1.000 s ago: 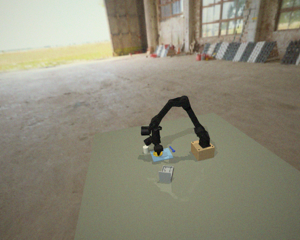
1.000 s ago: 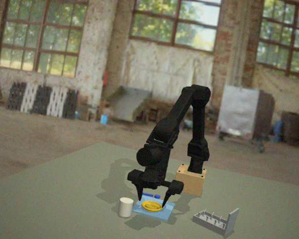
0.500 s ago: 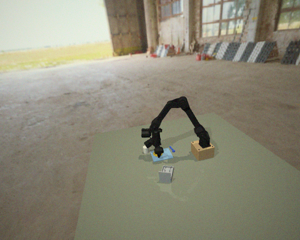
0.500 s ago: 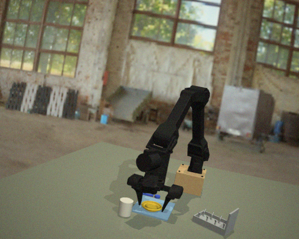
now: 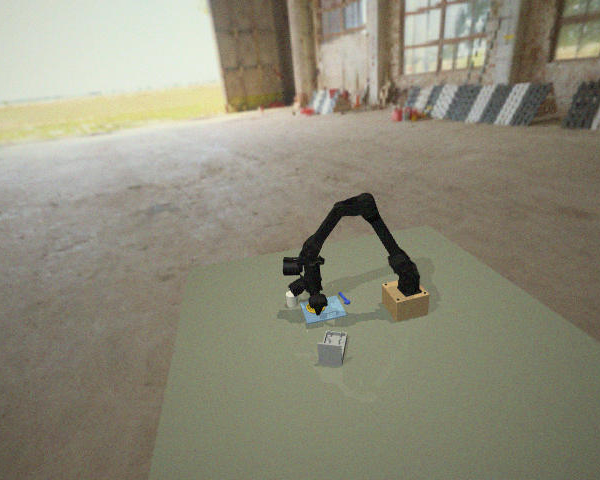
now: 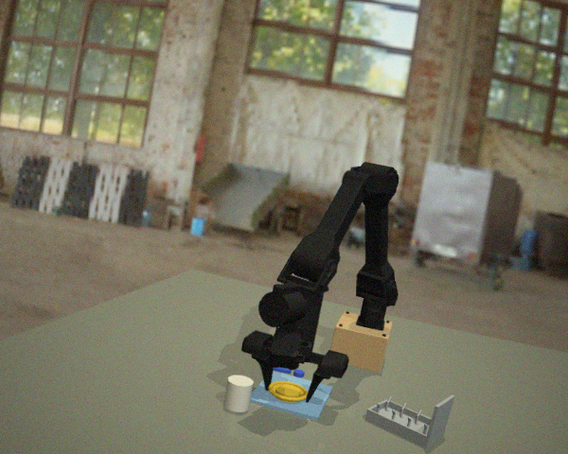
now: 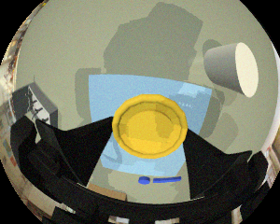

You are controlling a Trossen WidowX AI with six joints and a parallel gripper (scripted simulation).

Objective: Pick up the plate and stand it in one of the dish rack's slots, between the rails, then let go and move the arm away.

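The light blue mat is 30 mm behind my gripper tip, 10 mm to the left of it and 10 mm below it. From my gripper tip the other things lie so: yellow plate 10 mm above; white cylinder 80 mm ahead, 70 mm to the right, 20 mm above; grey dish rack 220 mm to the left, 20 mm above.
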